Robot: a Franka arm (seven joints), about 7 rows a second.
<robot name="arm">
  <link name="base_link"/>
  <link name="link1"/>
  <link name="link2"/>
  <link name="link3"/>
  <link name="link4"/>
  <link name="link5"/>
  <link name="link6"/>
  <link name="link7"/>
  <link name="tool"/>
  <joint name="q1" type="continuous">
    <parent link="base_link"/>
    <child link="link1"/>
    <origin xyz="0 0 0.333"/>
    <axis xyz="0 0 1"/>
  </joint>
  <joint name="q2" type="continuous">
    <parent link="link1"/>
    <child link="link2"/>
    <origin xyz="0 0 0"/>
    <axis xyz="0 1 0"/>
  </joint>
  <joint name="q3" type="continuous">
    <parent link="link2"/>
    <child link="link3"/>
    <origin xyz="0 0 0.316"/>
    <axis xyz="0 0 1"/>
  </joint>
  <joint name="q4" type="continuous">
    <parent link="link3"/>
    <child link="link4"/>
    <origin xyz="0.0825 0 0"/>
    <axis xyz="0 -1 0"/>
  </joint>
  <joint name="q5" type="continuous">
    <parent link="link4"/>
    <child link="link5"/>
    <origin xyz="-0.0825 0 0.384"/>
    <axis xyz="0 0 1"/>
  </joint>
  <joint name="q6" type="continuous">
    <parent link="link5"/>
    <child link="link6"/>
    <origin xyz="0 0 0"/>
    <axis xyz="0 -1 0"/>
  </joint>
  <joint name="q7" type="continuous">
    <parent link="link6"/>
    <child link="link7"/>
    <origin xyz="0.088 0 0"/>
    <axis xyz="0 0 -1"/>
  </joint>
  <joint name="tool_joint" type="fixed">
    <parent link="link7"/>
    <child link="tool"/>
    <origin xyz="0 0 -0.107" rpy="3.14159 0 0"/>
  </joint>
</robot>
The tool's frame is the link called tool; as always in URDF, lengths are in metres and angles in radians. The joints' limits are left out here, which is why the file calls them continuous.
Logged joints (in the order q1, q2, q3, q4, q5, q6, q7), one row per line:
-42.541 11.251 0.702 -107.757 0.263 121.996 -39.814
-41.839 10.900 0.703 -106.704 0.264 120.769 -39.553
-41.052 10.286 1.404 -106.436 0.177 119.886 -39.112
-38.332 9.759 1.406 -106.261 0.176 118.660 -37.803
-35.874 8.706 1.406 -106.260 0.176 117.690 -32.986
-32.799 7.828 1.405 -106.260 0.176 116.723 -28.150
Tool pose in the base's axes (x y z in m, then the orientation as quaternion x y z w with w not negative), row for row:
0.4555 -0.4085 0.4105 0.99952 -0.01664 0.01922 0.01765
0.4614 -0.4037 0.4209 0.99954 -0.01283 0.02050 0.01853
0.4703 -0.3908 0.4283 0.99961 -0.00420 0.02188 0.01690
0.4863 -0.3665 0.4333 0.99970 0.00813 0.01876 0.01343
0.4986 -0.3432 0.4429 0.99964 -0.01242 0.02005 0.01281
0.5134 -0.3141 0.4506 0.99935 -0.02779 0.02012 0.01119
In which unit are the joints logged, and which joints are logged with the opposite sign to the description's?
The joints are logged in degrees. Opposite sign: q5.
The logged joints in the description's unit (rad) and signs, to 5 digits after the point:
-0.74248 0.19637 0.01225 -1.88071 -0.00459 2.12923 -0.69489
-0.73023 0.19024 0.01227 -1.86234 -0.00461 2.10782 -0.69033
-0.71649 0.17952 0.02450 -1.85766 -0.00309 2.09241 -0.68263
-0.66902 0.17033 0.02454 -1.85460 -0.00307 2.07101 -0.65979
-0.62612 0.15195 0.02454 -1.85459 -0.00307 2.05408 -0.57571
-0.57245 0.13662 0.02452 -1.85459 -0.00307 2.03720 -0.49131

